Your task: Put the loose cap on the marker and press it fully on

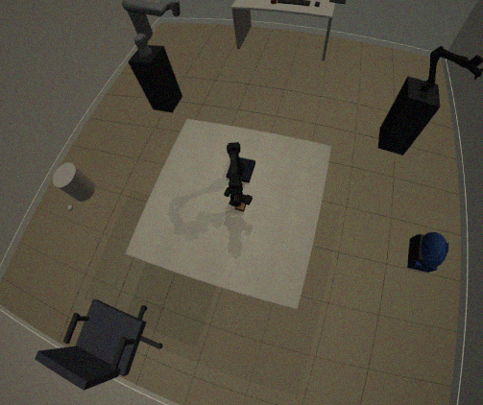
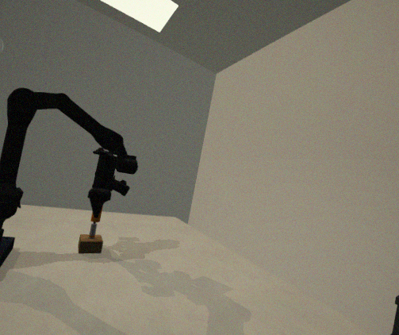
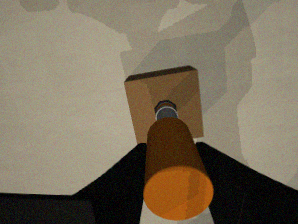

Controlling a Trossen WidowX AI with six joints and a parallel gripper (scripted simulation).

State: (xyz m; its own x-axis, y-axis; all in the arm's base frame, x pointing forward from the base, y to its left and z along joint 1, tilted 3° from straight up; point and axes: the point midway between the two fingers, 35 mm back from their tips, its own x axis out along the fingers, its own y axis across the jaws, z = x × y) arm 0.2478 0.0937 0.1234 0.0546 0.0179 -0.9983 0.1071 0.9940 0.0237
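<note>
Now: the brown holder block 90 mm below my gripper tip. Also, from my gripper tip: orange cap (10 mm above).
</note>
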